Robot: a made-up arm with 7 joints.
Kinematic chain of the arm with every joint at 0, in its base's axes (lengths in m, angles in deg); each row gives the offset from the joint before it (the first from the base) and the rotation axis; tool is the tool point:
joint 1: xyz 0 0 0.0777 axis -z
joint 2: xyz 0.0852 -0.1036 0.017 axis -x
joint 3: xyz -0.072 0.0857 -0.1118 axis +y
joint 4: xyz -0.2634 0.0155 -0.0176 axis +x
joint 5: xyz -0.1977 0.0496 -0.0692 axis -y
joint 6: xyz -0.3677 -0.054 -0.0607 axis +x
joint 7: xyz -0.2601 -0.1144 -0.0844 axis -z
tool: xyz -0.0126 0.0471 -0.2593
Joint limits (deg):
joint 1: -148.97..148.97
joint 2: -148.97..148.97
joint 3: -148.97..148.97
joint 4: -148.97..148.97
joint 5: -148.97..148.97
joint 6: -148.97..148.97
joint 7: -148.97..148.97
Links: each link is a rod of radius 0.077 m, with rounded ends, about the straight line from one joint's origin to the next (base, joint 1, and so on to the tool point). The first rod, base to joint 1, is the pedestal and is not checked.
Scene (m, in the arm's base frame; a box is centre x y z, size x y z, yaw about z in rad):
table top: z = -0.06
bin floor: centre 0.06 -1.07 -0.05 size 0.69 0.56 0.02 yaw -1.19
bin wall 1: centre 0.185 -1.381 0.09 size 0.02 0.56 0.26 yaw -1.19
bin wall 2: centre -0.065 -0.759 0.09 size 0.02 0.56 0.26 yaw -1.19
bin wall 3: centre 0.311 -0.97 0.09 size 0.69 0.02 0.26 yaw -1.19
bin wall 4: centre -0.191 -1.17 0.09 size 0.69 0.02 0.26 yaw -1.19
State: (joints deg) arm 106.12 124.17 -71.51 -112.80 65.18 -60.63 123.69
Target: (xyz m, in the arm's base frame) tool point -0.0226 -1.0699 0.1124
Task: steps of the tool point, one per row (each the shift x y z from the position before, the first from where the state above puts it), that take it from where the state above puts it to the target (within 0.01 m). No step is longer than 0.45 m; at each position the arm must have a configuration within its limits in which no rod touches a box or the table.
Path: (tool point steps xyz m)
1: -0.3520 0.0006 0.0367
2: -0.3472 -0.1631 0.0067
3: -0.2633 -0.3118 -0.0256
4: -0.1163 -0.4088 -0.0576
5: 0.0617 -0.4276 -0.0871
6: 0.2796 -0.3479 0.0002
7: 0.4016 -0.1905 -0.0275
8: 0.4206 -0.0004 -0.0678
9: 0.0037 -0.0141 -0.1684
10: -0.0038 0.0141 -0.1634

